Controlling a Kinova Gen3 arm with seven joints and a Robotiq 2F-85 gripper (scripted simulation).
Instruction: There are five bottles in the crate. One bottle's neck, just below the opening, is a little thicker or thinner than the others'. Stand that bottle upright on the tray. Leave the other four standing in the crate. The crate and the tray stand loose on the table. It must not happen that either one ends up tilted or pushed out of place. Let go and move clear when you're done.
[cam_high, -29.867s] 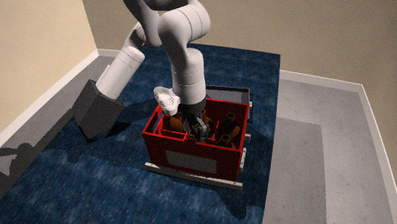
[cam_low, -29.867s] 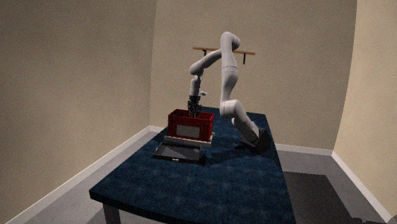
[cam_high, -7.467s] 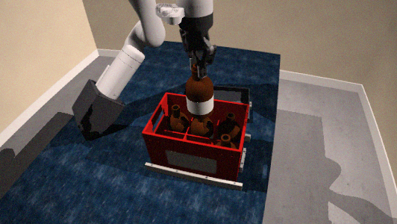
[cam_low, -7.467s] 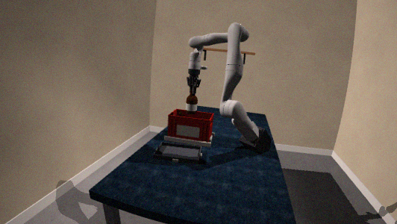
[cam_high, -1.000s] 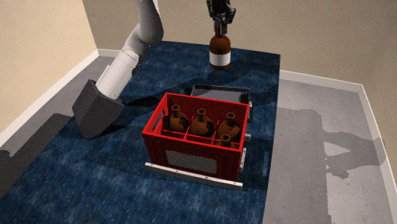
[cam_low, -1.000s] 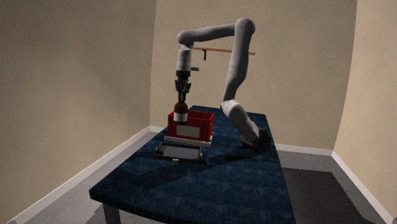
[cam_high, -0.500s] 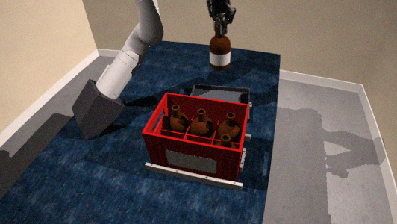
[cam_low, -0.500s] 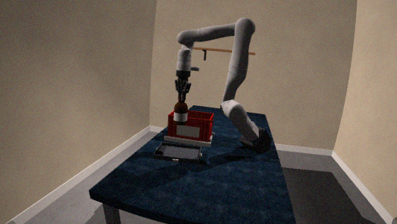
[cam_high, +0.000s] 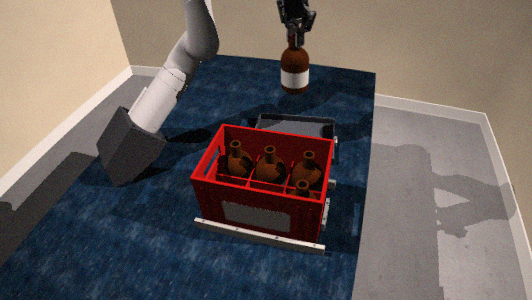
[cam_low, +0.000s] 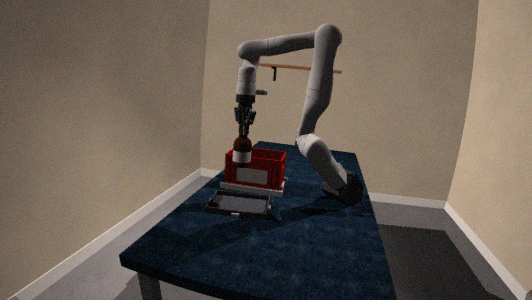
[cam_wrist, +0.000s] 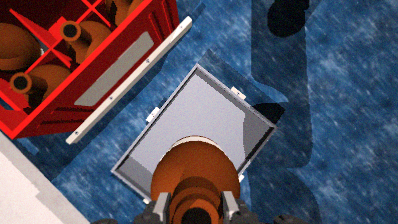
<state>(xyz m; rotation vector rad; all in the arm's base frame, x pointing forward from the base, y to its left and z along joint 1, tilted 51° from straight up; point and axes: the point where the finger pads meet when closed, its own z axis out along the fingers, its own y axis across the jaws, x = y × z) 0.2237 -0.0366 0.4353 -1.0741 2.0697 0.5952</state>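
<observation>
The grey tray lies 32 cm below my hand. Also, from my hand: crate (26 cm to the right, 25 cm below, 8 cm ahead).
</observation>
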